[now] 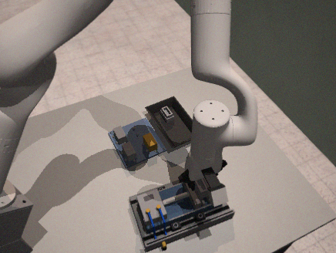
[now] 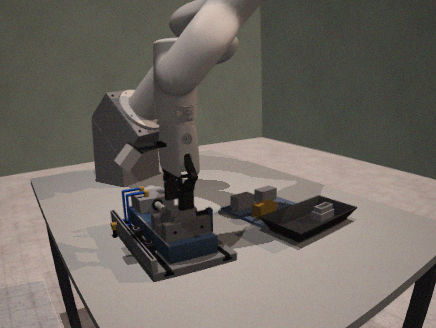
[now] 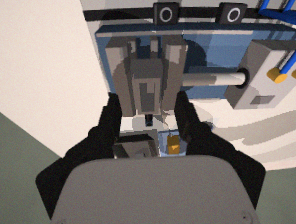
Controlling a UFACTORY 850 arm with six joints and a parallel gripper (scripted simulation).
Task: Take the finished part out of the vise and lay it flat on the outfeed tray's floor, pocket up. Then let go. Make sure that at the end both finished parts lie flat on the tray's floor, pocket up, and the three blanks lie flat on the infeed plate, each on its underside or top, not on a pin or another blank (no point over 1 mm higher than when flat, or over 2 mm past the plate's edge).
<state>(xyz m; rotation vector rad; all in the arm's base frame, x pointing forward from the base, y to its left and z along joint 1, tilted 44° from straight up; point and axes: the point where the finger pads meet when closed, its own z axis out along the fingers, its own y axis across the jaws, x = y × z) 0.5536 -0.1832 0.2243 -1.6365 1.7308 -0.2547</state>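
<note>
Now: the blue vise 70 mm behind my hand, 10 mm to the right of it and 100 mm below it. The rest, counted from my hand: blue plate 150 mm behind, 310 mm to the left, 130 mm below; then orange block 110 mm behind, 270 mm to the left, 110 mm below.
</note>
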